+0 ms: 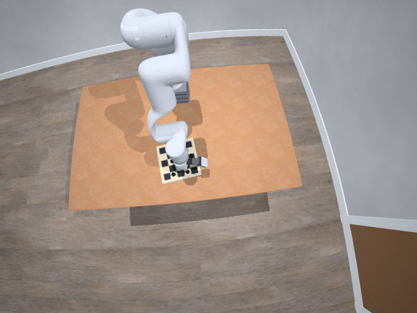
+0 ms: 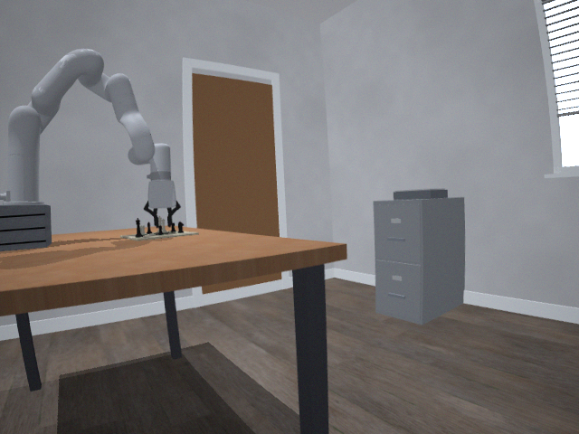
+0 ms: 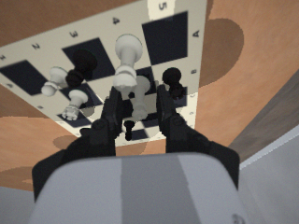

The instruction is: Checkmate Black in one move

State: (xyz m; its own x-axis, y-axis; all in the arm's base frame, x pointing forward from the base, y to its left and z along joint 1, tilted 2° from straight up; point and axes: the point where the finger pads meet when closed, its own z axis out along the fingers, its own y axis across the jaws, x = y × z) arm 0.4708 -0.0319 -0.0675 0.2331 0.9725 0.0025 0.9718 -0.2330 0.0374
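The white piece is 4 cm to the left of my hand and 1 cm below it. From my hand the other things lie so: small chessboard: 4 cm to the right, 4 cm below, 4 cm behind; black piece: 12 cm behind, 7 cm to the right, 1 cm below.
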